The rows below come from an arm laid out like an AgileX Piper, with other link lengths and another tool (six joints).
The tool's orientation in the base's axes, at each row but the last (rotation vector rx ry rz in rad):
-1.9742, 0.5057, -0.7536
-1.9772, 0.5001, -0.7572
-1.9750, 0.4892, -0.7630
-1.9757, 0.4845, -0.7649
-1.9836, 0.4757, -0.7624
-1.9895, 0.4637, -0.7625
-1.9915, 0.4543, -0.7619
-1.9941, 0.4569, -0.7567
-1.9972, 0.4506, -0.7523
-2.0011, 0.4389, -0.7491
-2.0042, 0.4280, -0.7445
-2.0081, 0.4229, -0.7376
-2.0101, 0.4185, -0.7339
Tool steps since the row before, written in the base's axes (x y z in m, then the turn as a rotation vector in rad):
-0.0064, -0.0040, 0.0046, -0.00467, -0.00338, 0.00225
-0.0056, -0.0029, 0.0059, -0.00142, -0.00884, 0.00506
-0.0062, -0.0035, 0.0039, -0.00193, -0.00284, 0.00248
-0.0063, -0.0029, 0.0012, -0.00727, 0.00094, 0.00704
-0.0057, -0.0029, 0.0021, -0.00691, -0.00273, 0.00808
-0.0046, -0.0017, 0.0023, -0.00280, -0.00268, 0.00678
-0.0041, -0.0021, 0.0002, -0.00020, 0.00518, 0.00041
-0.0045, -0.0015, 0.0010, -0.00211, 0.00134, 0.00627
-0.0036, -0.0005, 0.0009, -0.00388, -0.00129, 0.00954
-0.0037, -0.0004, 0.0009, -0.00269, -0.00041, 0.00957
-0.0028, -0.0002, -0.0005, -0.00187, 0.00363, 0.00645
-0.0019, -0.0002, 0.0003, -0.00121, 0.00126, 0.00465
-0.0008, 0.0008, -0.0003, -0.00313, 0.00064, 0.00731
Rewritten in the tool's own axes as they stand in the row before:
-0.0008, -0.0018, -0.0086, -0.00063, -0.00013, -0.00615
-0.0005, -0.0035, -0.0079, 0.00595, -0.00007, -0.00839
-0.0011, -0.0015, -0.0079, 0.00111, -0.00072, -0.00402
-0.0024, 0.0005, -0.0066, -0.00363, -0.00640, -0.00701
-0.0018, -0.0002, -0.0065, -0.00083, -0.00549, -0.00947
-0.0016, -0.0011, -0.0051, 0.00174, -0.00447, -0.00616
-0.0017, 0.0009, -0.0042, -0.00305, -0.00296, 0.00300
-0.0021, 0.0000, -0.0044, -0.00030, -0.00605, -0.00297
-0.0021, -0.0005, -0.0031, 0.00098, -0.00752, -0.00709
-0.0023, -0.0005, -0.0031, 0.00138, -0.00800, -0.00575
-0.0022, 0.0005, -0.0018, -0.00131, -0.00739, -0.00138
-0.0012, -0.0001, -0.0015, -0.00009, -0.00463, -0.00179
-0.0012, -0.0002, 0.0001, -0.00033, -0.00659, -0.00448

